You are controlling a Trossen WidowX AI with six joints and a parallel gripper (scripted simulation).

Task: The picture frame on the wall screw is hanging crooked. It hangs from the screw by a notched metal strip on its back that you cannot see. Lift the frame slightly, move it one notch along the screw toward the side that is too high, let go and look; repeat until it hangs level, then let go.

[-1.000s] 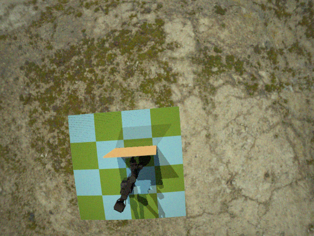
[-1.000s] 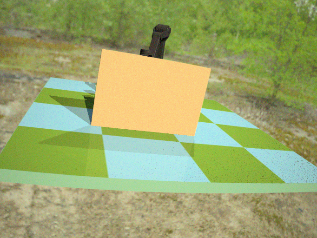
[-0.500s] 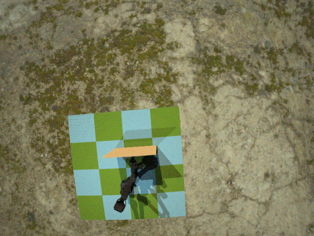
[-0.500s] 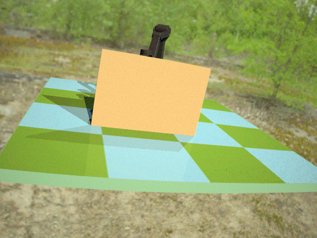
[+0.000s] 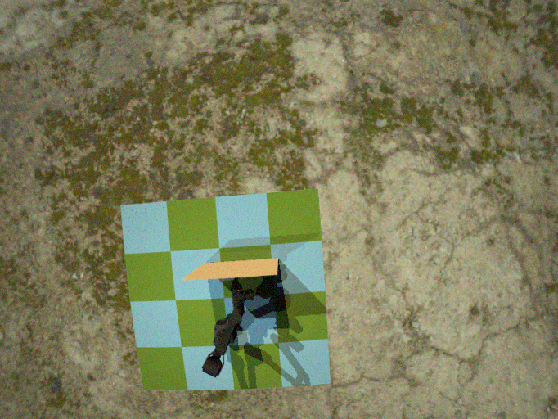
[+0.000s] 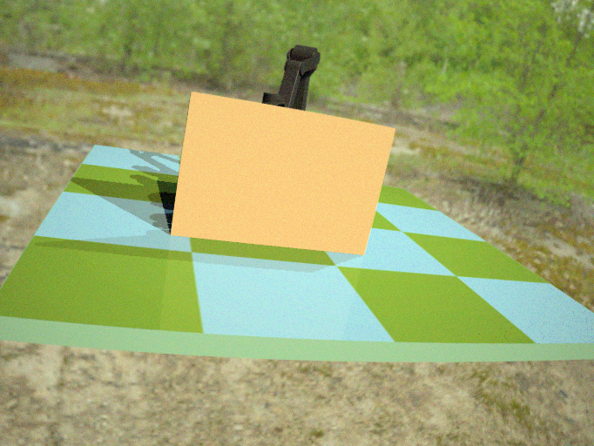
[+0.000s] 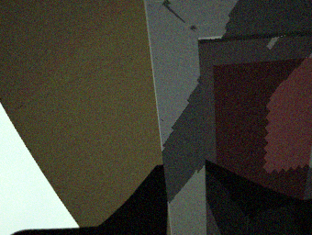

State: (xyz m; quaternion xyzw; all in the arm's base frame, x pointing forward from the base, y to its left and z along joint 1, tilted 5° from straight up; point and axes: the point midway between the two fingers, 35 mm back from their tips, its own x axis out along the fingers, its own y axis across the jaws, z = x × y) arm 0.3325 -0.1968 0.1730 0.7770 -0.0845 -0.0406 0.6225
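Now: gripper tip 10 mm short of the picture frame, 10 mm to the right of it and 50 mm above it. Also, from my gripper tip: orange wall panel: 20 mm ahead, 10 mm to the left, 70 mm below.
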